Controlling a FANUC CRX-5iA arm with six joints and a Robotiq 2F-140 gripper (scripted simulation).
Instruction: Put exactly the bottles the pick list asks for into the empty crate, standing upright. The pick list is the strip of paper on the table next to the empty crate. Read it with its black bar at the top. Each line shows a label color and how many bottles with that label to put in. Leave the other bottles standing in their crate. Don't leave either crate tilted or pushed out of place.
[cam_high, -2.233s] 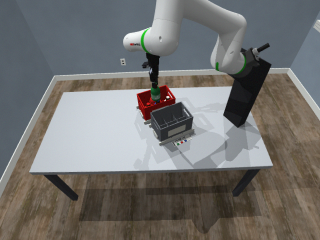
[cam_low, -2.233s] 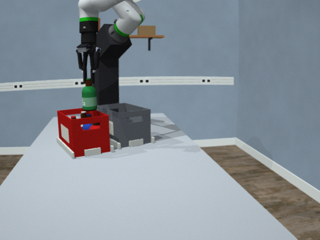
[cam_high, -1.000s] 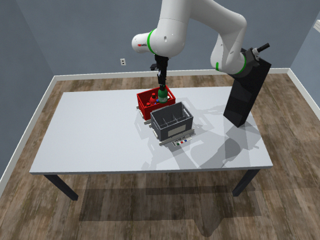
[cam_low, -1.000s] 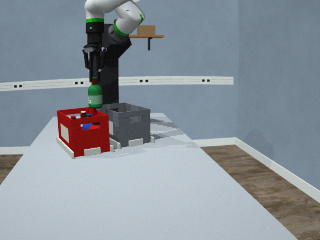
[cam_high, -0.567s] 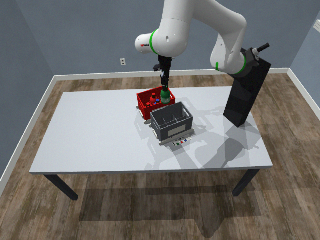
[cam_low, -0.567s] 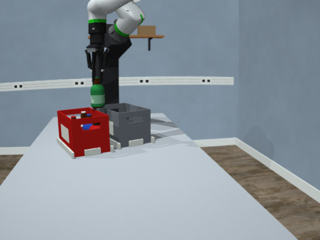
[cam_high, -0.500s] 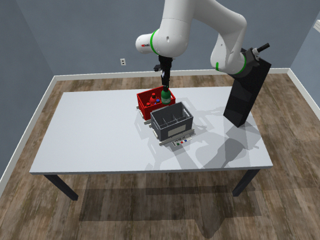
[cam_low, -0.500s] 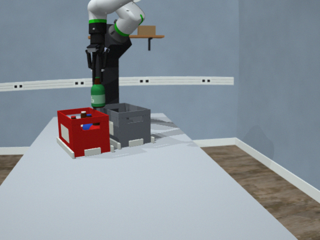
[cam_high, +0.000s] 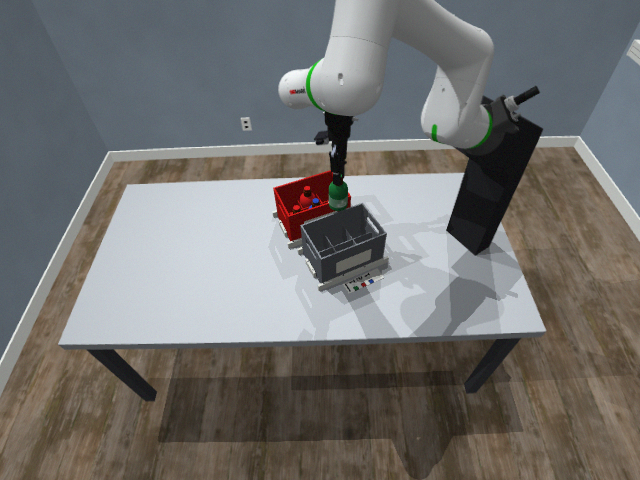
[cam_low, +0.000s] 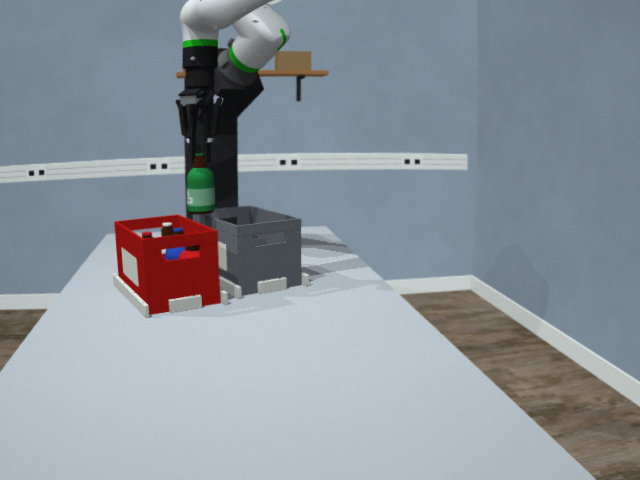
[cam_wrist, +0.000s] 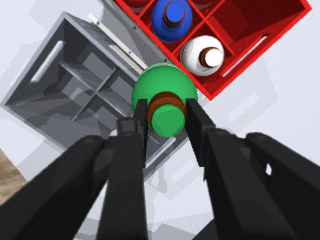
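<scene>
Right now my hand is 80 mm above the green-label bottle. Round my hand: white-capped bottle: 260 mm below, 90 mm to the right, 40 mm ahead; grey crate: 270 mm below, 100 mm to the left, 50 mm behind; blue-label bottle: 260 mm below, 100 mm ahead, 30 mm to the right.
</scene>
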